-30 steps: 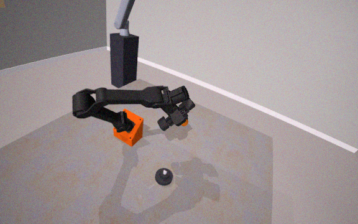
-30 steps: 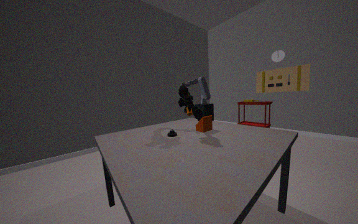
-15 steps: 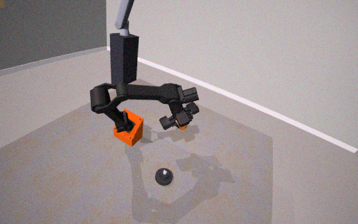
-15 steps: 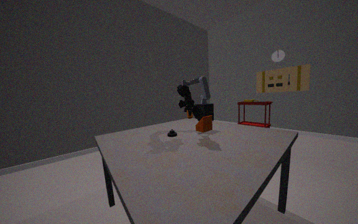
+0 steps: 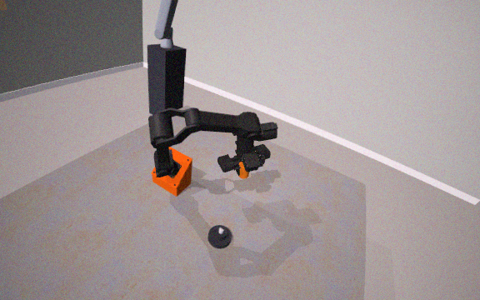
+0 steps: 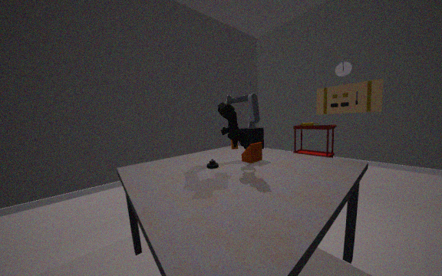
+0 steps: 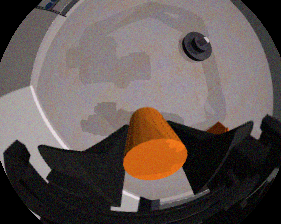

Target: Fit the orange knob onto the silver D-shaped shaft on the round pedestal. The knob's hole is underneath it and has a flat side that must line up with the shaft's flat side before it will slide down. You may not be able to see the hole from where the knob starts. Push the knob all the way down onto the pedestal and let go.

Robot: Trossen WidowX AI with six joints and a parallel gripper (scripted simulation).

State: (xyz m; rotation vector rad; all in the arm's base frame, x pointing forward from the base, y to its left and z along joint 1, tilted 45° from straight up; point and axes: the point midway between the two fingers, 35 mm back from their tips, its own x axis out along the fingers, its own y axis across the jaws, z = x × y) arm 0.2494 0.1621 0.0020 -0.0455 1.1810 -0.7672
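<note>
My gripper tip is 200 mm to the left of the round dark pedestal, 130 mm above it and 50 mm short of it. Also, from my gripper tip: orange knob 30 mm above, 10 mm to the right.
</note>
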